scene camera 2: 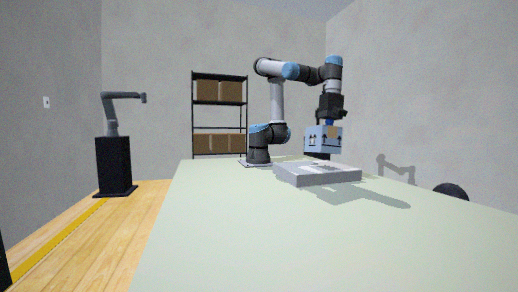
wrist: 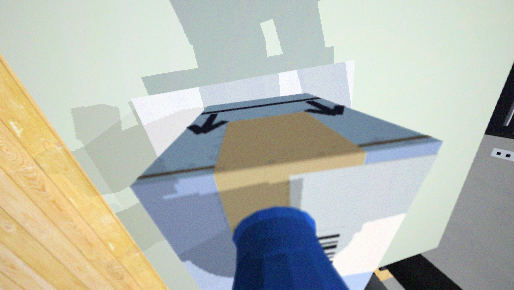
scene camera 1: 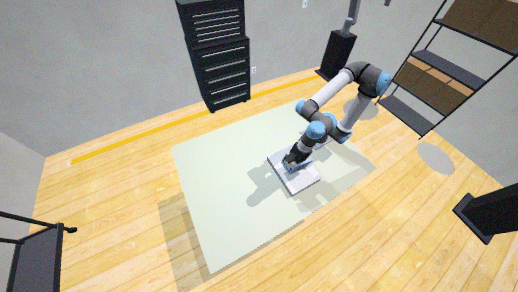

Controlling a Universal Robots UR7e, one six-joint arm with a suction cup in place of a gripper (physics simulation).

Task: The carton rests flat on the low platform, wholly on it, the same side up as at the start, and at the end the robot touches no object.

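Frame: origin at the arm's base, x ahead, y left, z up, level; centimetres.
Seen in the pictures: hand, tool point: (scene camera 2: pixel 329 129) (wrist: pixel 271 204); arm's base, link origin: (scene camera 2: pixel 258 161).
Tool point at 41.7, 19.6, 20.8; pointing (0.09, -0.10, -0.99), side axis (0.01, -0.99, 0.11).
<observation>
Pixels of each thing's top centre, then the offset from my tool point to it, as dx, dy, dz. Level surfaces: height alone.
- light-blue carton, top centre: (scene camera 2: pixel 323 124) (scene camera 1: pixel 298 155) -3.2, -1.0, +2.2
- low platform, top centre: (wrist: pixel 264 154) (scene camera 2: pixel 315 166) (scene camera 1: pixel 293 166) -5.2, -2.8, -16.7
- pale green surface, surface height: dz -21.5
The light-blue carton (scene camera 1: pixel 290 166) (scene camera 2: pixel 318 140) (wrist: pixel 270 167) with tan tape hangs from my suction gripper (scene camera 2: pixel 329 121) (wrist: pixel 275 220). The blue cup sits against its top face, which bears a white label. Black arrows on its sides point up in scene camera 2, and it looks about level. The carton is over the low platform (scene camera 1: pixel 300 186) (scene camera 2: pixel 330 178) (wrist: pixel 167 105), with a gap below it in scene camera 2. The platform is a flat grey-white slab on the pale green surface. The carton hides part of the platform in the wrist view.
My arm's base (scene camera 2: pixel 258 155) stands on the pale green surface (scene camera 1: pixel 215 200) (scene camera 2: pixel 260 235) behind the platform. A black drawer cabinet (scene camera 1: pixel 224 74), a shelf rack (scene camera 2: pixel 192 115) with brown boxes and another arm on a black pedestal (scene camera 1: pixel 338 52) (scene camera 2: pixel 114 165) stand farther off.
</observation>
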